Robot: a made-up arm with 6 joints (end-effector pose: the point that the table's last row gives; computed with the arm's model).
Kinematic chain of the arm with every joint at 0, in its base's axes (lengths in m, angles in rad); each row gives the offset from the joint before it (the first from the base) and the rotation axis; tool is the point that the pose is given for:
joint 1: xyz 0 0 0.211 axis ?
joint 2: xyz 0 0 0 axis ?
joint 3: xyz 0 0 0.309 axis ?
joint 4: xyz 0 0 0 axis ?
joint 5: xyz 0.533 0 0 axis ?
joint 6: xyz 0 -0.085 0 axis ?
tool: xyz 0 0 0
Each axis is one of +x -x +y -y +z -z.
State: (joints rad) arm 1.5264 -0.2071 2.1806 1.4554 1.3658 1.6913
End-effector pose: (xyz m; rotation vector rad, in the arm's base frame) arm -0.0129 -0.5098 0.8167 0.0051 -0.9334 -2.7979
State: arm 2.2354 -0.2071 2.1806 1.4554 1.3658 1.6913
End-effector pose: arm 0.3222 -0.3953 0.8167 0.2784 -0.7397 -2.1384
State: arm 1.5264 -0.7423 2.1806 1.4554 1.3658 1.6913
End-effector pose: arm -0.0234 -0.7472 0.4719 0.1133 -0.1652 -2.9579
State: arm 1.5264 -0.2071 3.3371 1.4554 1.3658 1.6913
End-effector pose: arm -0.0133 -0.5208 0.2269 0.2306 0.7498 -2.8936
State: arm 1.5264 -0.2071 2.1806 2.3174 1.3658 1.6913
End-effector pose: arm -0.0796 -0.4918 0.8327 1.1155 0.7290 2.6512
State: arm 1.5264 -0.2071 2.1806 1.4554 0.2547 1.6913
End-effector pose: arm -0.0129 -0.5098 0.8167 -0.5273 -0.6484 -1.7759
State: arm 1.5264 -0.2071 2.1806 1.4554 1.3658 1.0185
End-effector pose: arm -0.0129 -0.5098 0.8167 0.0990 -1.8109 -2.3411
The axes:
joint 1: +z
joint 2: +y
joint 3: -y
joint 4: -x
joint 5: -y
joint 6: -x

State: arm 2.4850 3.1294 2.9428 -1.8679 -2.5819 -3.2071
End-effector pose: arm -0.4211 0.2931 -0.2767 -1.6044 0.8058 -1.1633
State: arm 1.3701 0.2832 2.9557 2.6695 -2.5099 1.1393
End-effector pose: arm -0.1552 -0.3833 0.7142 0.6053 1.2164 0.1460
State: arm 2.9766 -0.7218 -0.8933 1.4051 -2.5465 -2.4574
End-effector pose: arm -0.3285 0.0689 0.4346 0.6546 0.0902 0.4228
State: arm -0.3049 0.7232 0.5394 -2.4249 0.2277 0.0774
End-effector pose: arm 0.7044 -0.1545 0.2903 2.3079 -0.3553 -0.6413
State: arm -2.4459 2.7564 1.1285 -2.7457 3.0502 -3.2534
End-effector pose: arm 0.0096 -0.0941 -0.6056 -1.5055 -1.0518 -1.4627
